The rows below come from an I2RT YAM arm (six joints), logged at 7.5 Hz.
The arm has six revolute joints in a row. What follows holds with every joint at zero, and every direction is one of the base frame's. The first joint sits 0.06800 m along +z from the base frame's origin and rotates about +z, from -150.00 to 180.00 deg. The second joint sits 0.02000 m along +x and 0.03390 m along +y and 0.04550 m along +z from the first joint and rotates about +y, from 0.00 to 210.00 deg. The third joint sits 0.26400 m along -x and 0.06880 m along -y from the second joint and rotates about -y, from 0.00 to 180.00 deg. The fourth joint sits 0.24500 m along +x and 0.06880 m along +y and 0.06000 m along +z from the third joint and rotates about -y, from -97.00 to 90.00 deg. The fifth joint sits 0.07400 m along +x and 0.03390 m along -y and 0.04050 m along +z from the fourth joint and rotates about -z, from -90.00 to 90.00 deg. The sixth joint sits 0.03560 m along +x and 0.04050 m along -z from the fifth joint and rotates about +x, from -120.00 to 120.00 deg. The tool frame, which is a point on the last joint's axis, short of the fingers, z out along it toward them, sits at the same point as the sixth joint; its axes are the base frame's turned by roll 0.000, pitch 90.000 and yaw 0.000 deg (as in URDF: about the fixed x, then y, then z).
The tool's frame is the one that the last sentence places.
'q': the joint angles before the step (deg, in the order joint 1, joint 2, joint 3, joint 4, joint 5, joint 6). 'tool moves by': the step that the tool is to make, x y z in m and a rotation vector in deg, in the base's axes. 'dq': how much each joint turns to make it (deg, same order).
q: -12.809, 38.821, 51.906, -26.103, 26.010, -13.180
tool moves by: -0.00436, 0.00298, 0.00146, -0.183, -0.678, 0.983
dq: 0.758, -1.141, -0.050, -0.349, -0.213, -0.090
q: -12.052, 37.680, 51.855, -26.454, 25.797, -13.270
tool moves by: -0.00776, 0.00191, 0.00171, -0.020, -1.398, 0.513
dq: -0.038, -1.872, -0.239, -0.336, -0.595, 0.173
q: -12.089, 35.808, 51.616, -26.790, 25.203, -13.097
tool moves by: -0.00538, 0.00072, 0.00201, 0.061, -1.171, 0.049
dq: -0.298, -1.172, 0.032, -0.184, -0.397, 0.264
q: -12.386, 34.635, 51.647, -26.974, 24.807, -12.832
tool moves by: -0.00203, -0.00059, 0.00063, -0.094, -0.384, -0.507
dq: -0.461, -0.389, -0.023, 0.029, 0.046, 0.000
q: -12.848, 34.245, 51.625, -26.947, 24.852, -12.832
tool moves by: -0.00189, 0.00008, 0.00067, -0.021, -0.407, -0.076
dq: -0.198, -0.401, 0.002, -0.024, -0.132, 0.055
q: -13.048, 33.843, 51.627, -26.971, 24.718, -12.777
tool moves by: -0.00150, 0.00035, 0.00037, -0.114, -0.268, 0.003
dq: 0.003, -0.356, -0.044, -0.002, 0.008, -0.055
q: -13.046, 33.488, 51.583, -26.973, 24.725, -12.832
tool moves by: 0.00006, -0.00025, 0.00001, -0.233, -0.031, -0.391
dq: 0.004, 0.000, -0.078, 0.234, 0.424, -0.173
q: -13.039, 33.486, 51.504, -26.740, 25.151, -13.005
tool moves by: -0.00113, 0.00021, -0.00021, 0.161, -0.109, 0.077
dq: -0.072, -0.263, -0.045, -0.222, -0.175, 0.173
